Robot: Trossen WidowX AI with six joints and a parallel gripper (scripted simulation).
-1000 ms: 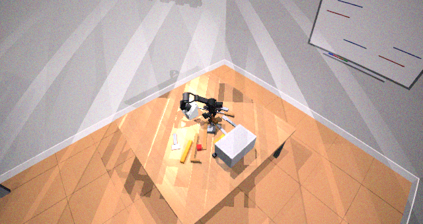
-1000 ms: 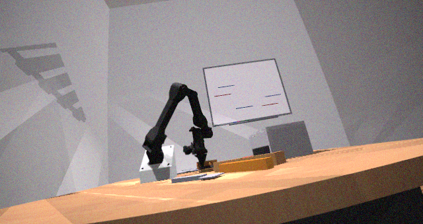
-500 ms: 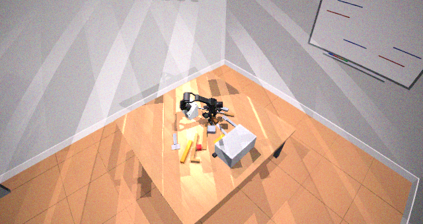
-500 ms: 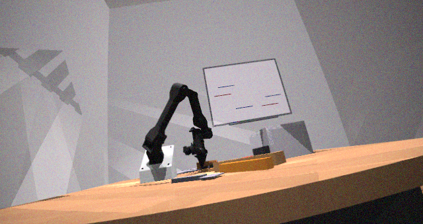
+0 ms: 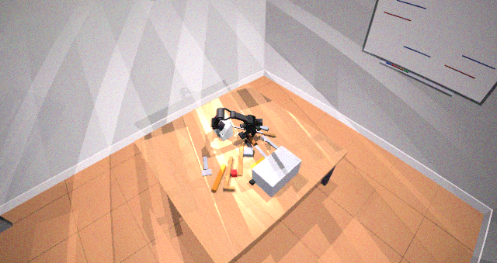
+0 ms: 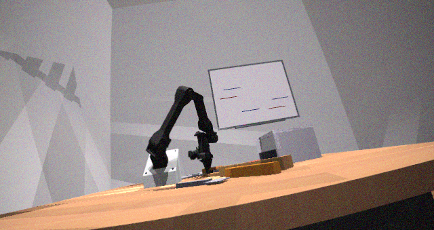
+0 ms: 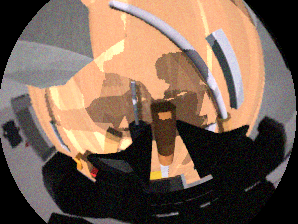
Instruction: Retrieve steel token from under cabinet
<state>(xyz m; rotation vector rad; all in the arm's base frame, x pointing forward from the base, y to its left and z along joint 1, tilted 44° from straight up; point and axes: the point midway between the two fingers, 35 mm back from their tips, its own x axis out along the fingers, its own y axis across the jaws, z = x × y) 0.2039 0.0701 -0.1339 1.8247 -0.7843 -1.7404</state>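
My gripper tip is 11 cm short of the grey block and 10 cm to the left of it. Round my gripper tip: thin wooden stick 12 cm ahead, 18 cm to the right, 1 cm below; red block 20 cm ahead, 31 cm to the right; grey bar 6 cm behind, 16 cm to the left, 1 cm below.
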